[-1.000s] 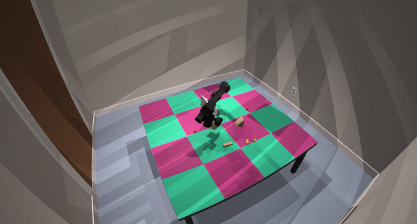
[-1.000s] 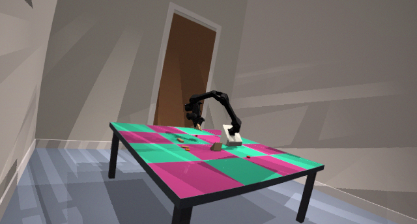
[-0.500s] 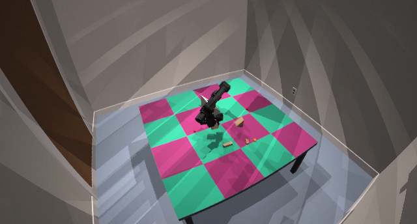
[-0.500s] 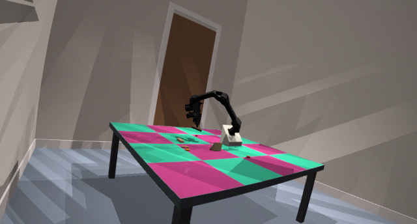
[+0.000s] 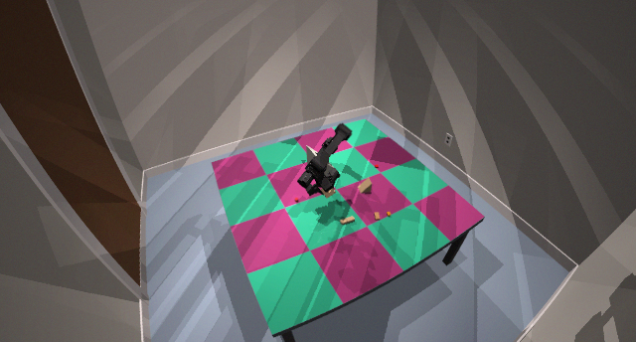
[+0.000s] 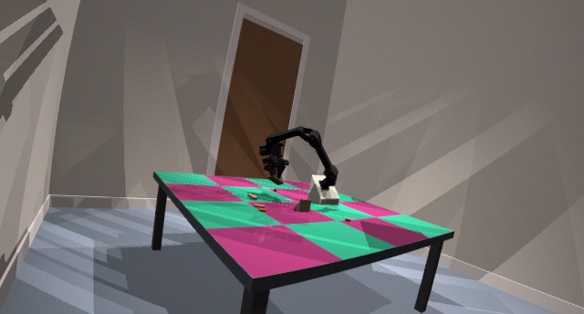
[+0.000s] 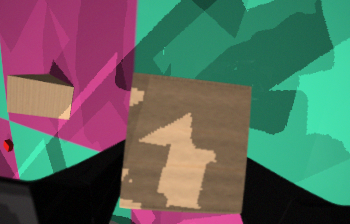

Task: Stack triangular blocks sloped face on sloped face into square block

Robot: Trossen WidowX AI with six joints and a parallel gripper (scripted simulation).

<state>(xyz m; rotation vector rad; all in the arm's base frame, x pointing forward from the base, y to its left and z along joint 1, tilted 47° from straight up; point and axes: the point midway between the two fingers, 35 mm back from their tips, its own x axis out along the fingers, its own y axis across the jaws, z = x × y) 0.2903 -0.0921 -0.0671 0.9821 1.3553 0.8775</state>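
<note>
My gripper tip is now 1 cm below the triangular block and 1 cm past it. The rest, counted from my gripper tip: flat wooden bar: 15 cm ahead, 10 cm below, 3 cm to the left; then tiny red piece: 14 cm to the right, 11 cm behind, 10 cm below.
</note>
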